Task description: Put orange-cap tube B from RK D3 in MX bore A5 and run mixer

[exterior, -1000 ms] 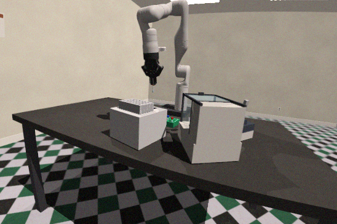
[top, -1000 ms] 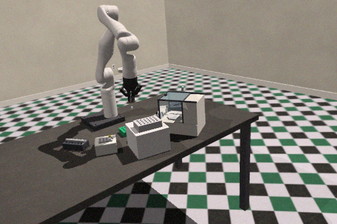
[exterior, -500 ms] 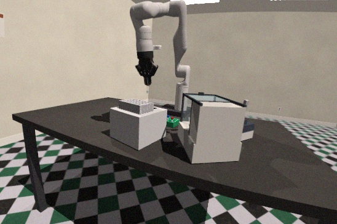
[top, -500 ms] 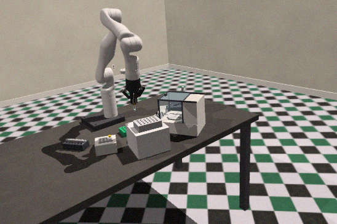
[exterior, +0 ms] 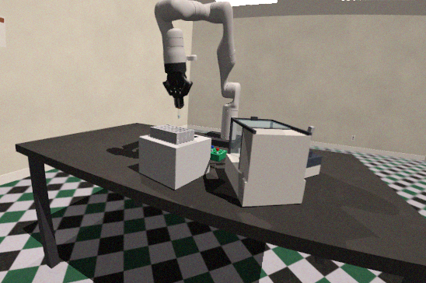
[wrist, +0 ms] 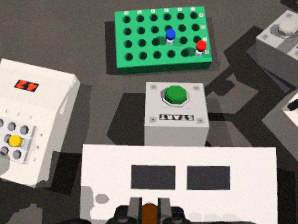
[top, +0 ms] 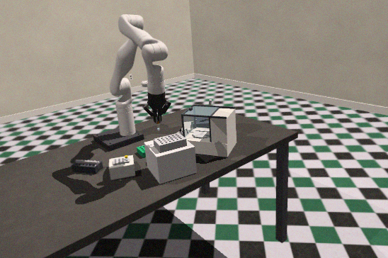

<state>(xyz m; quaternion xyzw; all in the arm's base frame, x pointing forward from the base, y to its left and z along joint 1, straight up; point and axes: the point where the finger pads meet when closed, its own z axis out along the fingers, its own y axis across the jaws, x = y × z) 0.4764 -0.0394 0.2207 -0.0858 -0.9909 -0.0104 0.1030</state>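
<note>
Right now the grey shaking block is 60 mm ahead of my hand, 20 mm to the left of it and 100 mm below it. Round my hand: dry block 120 mm behind, 150 mm to the right, 220 mm below; then START key 110 mm behind, 50 mm to the left, 180 mm below; then blue-capped tube 200 mm behind, 60 mm to the left, 230 mm below.
</note>
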